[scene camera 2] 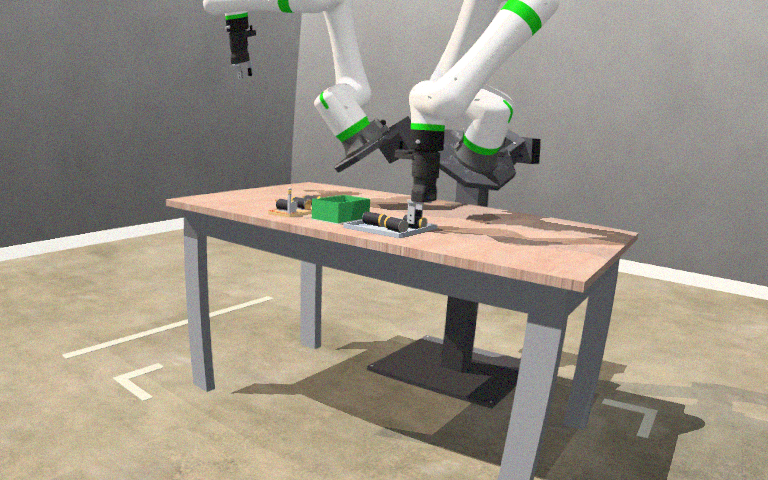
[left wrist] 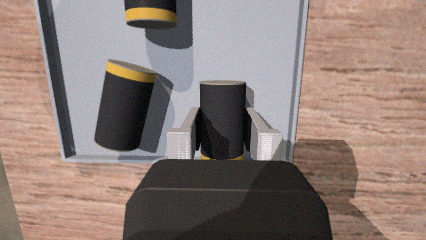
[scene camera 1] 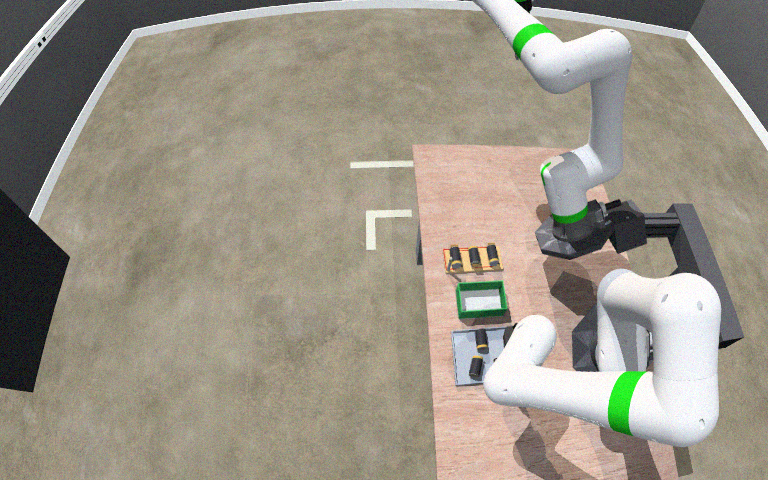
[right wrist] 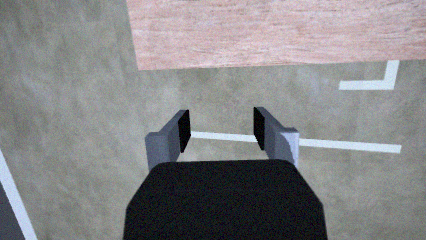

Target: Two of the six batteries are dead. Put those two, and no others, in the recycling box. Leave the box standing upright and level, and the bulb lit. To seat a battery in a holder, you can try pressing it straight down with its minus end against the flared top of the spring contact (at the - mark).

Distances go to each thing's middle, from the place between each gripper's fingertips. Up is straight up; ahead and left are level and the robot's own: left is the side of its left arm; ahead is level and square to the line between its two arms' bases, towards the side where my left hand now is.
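Grey tray (scene camera 1: 464, 347): 50 mm to the right of my left hand (scene camera 2: 414, 222), 30 mm ahead of it, 30 mm below it. My left hand: 10 mm short of the green recycling box (scene camera 2: 336, 213), 230 mm to the left of it, 20 mm above it.
Grey tray: 860 mm to the left of my right hand, 300 mm ahead of it, 480 mm below it. My right hand: 280 mm short of the green recycling box, 680 mm to the right of it, 470 mm above it.
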